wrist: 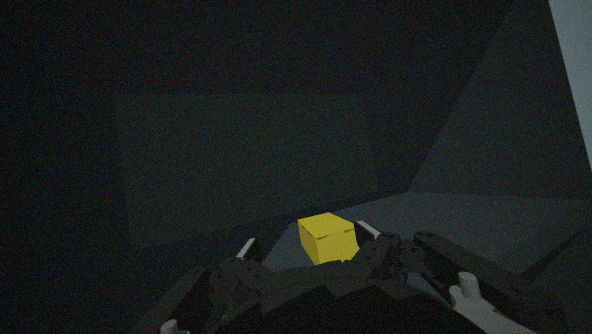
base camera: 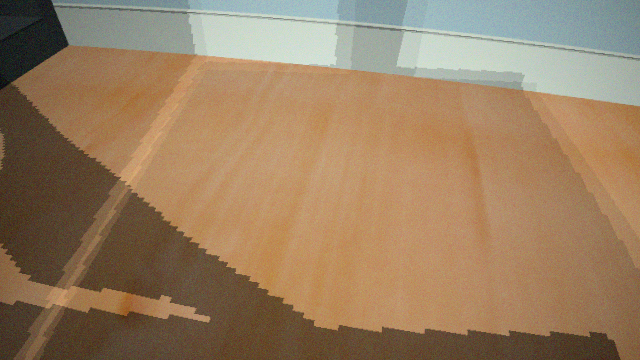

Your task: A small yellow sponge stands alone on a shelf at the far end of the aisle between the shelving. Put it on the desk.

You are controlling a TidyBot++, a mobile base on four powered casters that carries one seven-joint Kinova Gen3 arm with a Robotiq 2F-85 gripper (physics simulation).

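Places are measured from the arm's base along level axes (x ahead, y left, z up), in millimetres.
Pixels of known places: gripper, fingertip midpoint: (wrist: pixel 307 240).
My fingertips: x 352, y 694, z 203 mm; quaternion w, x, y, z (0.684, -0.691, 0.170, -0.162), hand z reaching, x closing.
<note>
Behind a point stands the place of what it marks.
The yellow sponge (wrist: pixel 327 240) {x 401, y 736, z 175 mm} sits on the dark grey shelf board (wrist: pixel 480 220) {x 667, y 678, z 137 mm} in the lower middle of the wrist view. My gripper (wrist: pixel 307 240) {x 352, y 694, z 203 mm} is wide open, with a fingertip to the left and right of the sponge in the picture. The sponge appears nearer the right fingertip. Its lower edge is partly hidden by the gripper's body, and whether a finger touches it I cannot tell. The desk does not show in either view.
Dark shelf walls stand behind and to the right in the wrist view, with a pale strip at the upper right. In the base view a dark unit (base camera: pixel 30 40) {x 795, y 599, z -347 mm} stands at the upper left, and a white baseboard (base camera: pixel 275 45) {x 815, y 109, z -362 mm} runs along the blue wall behind the wooden floor (base camera: pixel 350 200) {x 443, y -33, z -397 mm}.
</note>
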